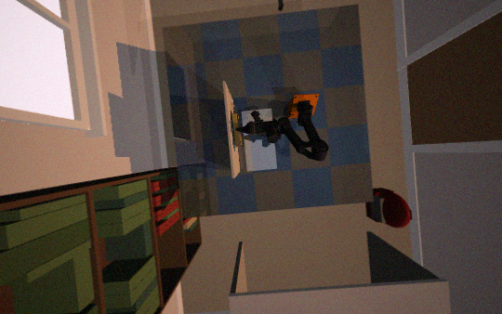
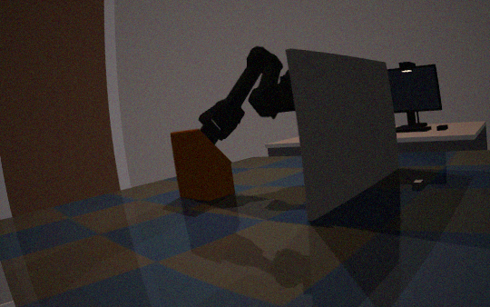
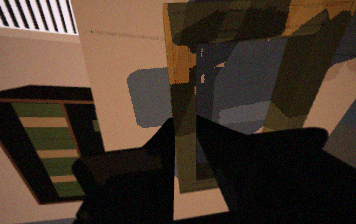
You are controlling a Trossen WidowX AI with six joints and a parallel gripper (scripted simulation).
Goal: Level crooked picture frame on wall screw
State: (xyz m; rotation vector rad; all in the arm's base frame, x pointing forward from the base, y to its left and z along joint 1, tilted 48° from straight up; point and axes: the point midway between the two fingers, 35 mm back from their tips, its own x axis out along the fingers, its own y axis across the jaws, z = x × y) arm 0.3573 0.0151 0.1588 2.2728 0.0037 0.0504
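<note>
Now: gripper tip 10 mm short of the picture frame and 50 mm above it. Round my gripper tip: wall panel: 20 mm ahead, 10 mm to the left, 70 mm below.
</note>
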